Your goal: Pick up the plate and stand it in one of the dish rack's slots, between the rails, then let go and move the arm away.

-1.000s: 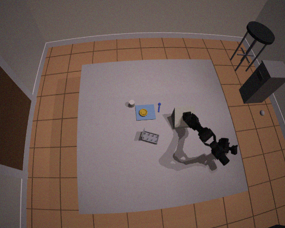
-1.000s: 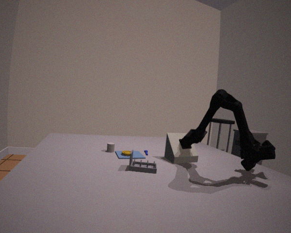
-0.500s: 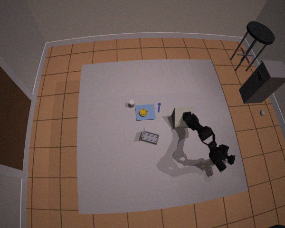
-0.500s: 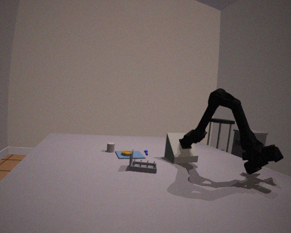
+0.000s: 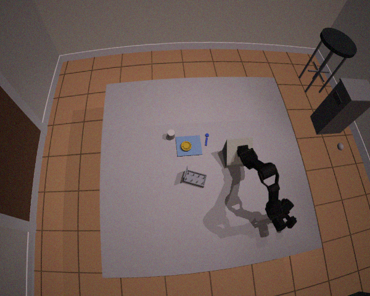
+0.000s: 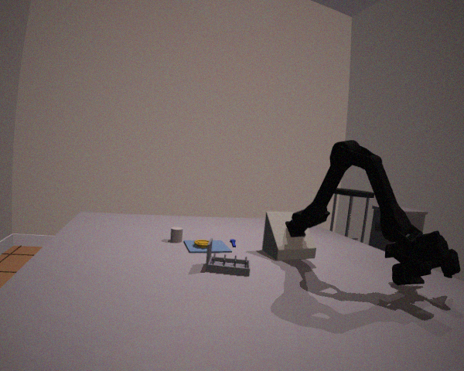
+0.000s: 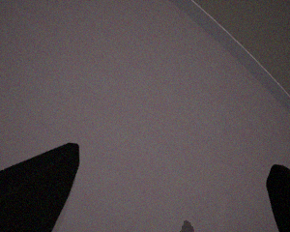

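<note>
My gripper tip is now 550 mm short of the yellow plate, 530 mm to the left of it and 20 mm above it. The rest, counted from my gripper tip: blue mat 540 mm to the right, 530 mm ahead, 30 mm below; then blue spoon 570 mm to the right, 410 mm ahead, 30 mm below; then grey dish rack 530 mm ahead, 320 mm to the right, 10 mm below.
</note>
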